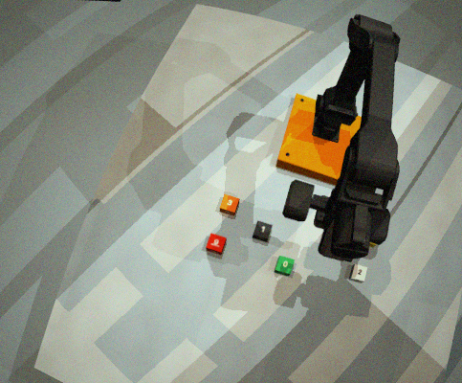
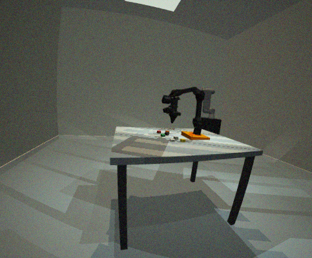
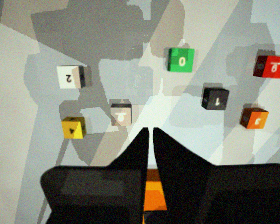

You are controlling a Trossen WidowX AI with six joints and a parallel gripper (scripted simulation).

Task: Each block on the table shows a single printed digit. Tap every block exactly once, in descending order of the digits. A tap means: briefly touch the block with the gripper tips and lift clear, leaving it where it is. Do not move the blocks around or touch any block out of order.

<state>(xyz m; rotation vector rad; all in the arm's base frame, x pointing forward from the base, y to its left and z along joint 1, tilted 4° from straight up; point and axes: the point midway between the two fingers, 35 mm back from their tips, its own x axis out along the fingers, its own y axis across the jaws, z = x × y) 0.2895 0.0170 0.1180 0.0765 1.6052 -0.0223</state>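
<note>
My gripper tip is 5 cm past the orange block, 19 cm to the left of it and 12 cm above it. Also, from my gripper tip: dark block (1 cm behind, 12 cm to the right, 12 cm below); then white block marked 2 (4 cm ahead, 11 cm to the left, 12 cm below); then green block (5 cm ahead, 6 cm to the right, 12 cm below).
</note>
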